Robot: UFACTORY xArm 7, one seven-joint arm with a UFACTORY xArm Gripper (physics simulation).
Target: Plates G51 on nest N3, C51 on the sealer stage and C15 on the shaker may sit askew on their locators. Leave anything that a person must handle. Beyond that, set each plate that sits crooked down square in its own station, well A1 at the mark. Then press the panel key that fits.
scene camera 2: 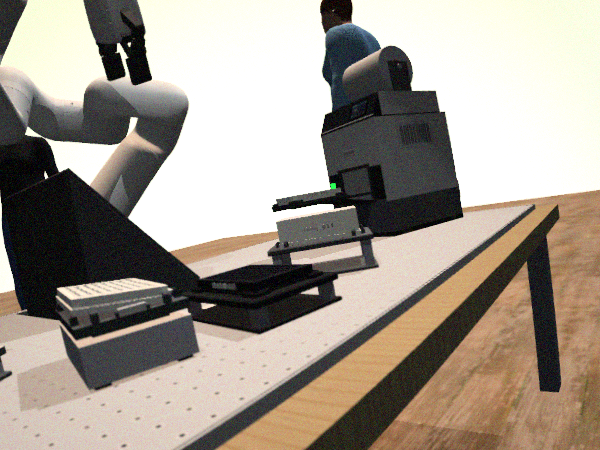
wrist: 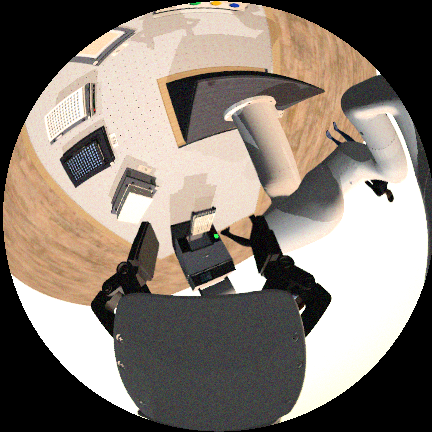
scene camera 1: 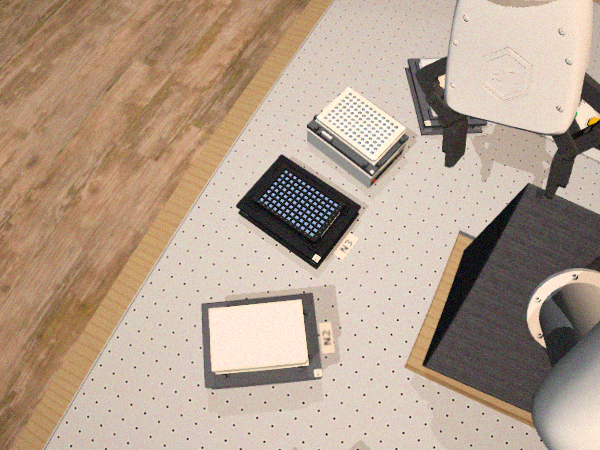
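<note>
Plate G51 (scene camera 1: 300, 202) (scene camera 2: 260, 274) (wrist: 84, 162) is black with blue wells, on black nest N3 (scene camera 1: 260, 222) (scene camera 2: 300, 289); its seating is hard to judge. White plate C15 (scene camera 1: 361, 125) (scene camera 2: 112, 291) (wrist: 65, 115) sits on the shaker (scene camera 1: 340, 162) (scene camera 2: 135, 347) and looks tilted, with a wedge-shaped gap below it in scene camera 2. Plate C51 (wrist: 203, 221) is on the stage of the sealer (scene camera 2: 390, 160) (wrist: 207, 260); its seating is unclear. The panel (wrist: 205, 7) shows partly at the wrist view's top edge. My gripper (scene camera 1: 501, 178) (scene camera 2: 128, 79) (wrist: 201, 230) is open and empty, high above the table.
Nest N2 (scene camera 1: 260, 381) holds a pale block-like plate (scene camera 1: 257, 335) (scene camera 2: 317, 225) (wrist: 135, 205). Nest N1 (scene camera 1: 416, 97) is partly behind the gripper. The dark sloped housing (scene camera 1: 500, 300) (scene camera 2: 75, 240) (wrist: 215, 107) stands by the arm base. A person in blue (scene camera 2: 350, 50) is behind the sealer.
</note>
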